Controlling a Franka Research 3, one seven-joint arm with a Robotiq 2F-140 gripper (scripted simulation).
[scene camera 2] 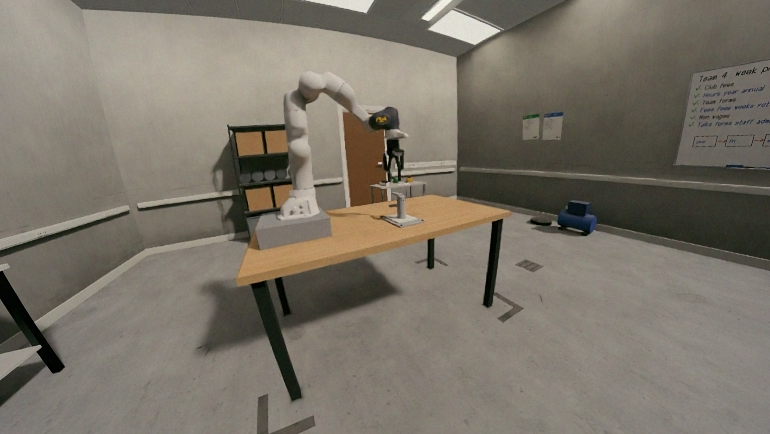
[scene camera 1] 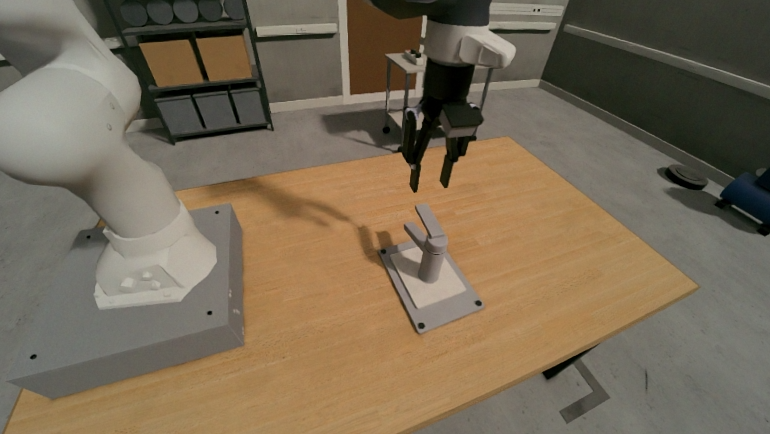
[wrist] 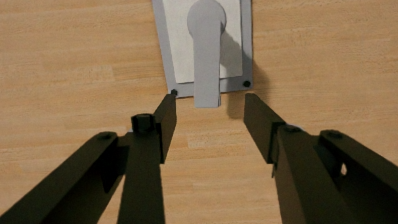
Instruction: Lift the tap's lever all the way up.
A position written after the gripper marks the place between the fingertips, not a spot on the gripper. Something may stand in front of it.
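There's a tap (scene camera 1: pixel 419 268), and the same camera has the gripper (scene camera 1: pixel 428 186). The wrist view gives you the gripper (wrist: pixel 210 108) too.
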